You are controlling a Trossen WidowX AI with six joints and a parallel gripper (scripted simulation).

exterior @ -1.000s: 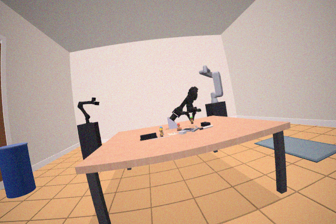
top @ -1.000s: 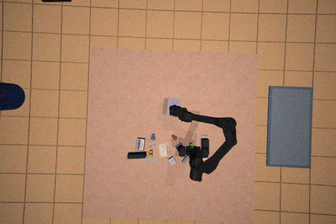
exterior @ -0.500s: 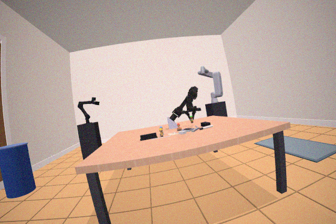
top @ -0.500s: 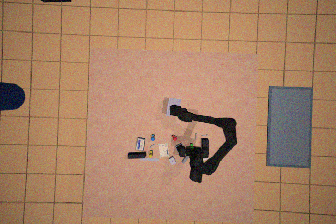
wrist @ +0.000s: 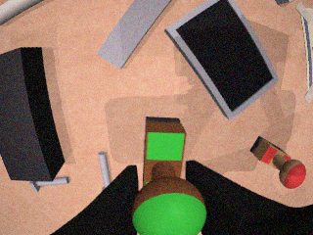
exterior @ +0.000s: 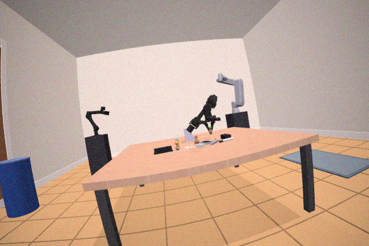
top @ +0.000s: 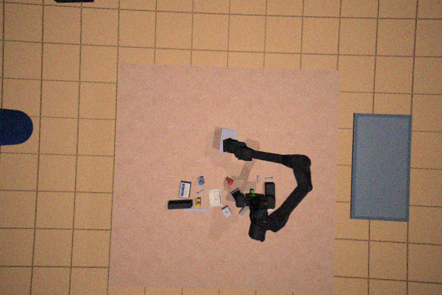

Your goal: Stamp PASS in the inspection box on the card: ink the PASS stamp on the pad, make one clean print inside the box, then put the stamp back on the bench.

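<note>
Now: gripper tip 80 mm above the ink pad, 70 mm to the left of it and 50 mm short of it. The rest, counted from my gripper tip: black box: 120 mm to the left, 60 mm below, 20 mm ahead; then red stamp: 110 mm to the right, 60 mm below, 50 mm behind; then grey bar: 100 mm ahead, 80 mm below, 20 mm to the right.
</note>
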